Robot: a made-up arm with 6 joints. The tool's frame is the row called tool.
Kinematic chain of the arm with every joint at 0, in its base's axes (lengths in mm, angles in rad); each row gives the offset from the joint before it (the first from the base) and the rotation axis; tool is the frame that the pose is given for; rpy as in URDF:
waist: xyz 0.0 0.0 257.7 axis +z
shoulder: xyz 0.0 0.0 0.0 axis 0 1 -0.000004
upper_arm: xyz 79.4 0.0 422.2 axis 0 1 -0.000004
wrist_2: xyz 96.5 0.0 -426.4 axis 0 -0.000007 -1
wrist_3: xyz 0.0 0.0 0.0 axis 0 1 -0.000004
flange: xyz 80.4 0.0 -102.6 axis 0 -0.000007 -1
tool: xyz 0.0 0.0 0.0 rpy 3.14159 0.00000 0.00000
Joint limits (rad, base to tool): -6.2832..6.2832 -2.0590..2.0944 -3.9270..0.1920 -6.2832..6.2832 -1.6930..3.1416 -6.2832..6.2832
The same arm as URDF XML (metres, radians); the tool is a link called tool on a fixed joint. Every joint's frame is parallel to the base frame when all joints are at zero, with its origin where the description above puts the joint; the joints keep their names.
<robot name="arm">
  <link name="base_link"/>
  <link name="link1"/>
  <link name="link2"/>
  <link name="link3"/>
  <link name="link4"/>
  <link name="link5"/>
  <link name="link6"/>
  <link name="tool"/>
  <joint name="waist" type="revolute">
    <parent link="base_link"/>
    <child link="link1"/>
    <origin xyz="0.0000 0.0000 0.2577"/>
    <axis xyz="0 0 1"/>
    <limit lower="-6.2832" upper="6.2832"/>
  </joint>
  <joint name="shoulder" type="revolute">
    <parent link="link1"/>
    <child link="link2"/>
    <origin xyz="0.0000 0.0000 0.0000"/>
    <axis xyz="0 1 0"/>
    <limit lower="-2.0590" upper="2.0944"/>
  </joint>
  <joint name="upper_arm" type="revolute">
    <parent link="link2"/>
    <child link="link3"/>
    <origin xyz="0.0794 0.0000 0.4222"/>
    <axis xyz="0 1 0"/>
    <limit lower="-3.9270" upper="0.1920"/>
  </joint>
  <joint name="wrist_2" type="revolute">
    <parent link="link3"/>
    <child link="link4"/>
    <origin xyz="0.0965 0.0000 -0.4264"/>
    <axis xyz="0 0 -1"/>
    <limit lower="-6.2832" upper="6.2832"/>
  </joint>
  <joint name="wrist_3" type="revolute">
    <parent link="link4"/>
    <child link="link5"/>
    <origin xyz="0.0000 0.0000 0.0000"/>
    <axis xyz="0 1 0"/>
    <limit lower="-1.6930" upper="3.1416"/>
  </joint>
  <joint name="flange" type="revolute">
    <parent link="link5"/>
    <child link="link6"/>
    <origin xyz="0.0804 0.0000 -0.1026"/>
    <axis xyz="0 0 -1"/>
    <limit lower="-6.2832" upper="6.2832"/>
  </joint>
  <joint name="tool_fixed" type="fixed">
    <parent link="link6"/>
    <child link="tool"/>
    <origin xyz="0.0000 0.0000 0.0000" rpy="3.1416 0.0000 0.0000"/>
  </joint>
</robot>

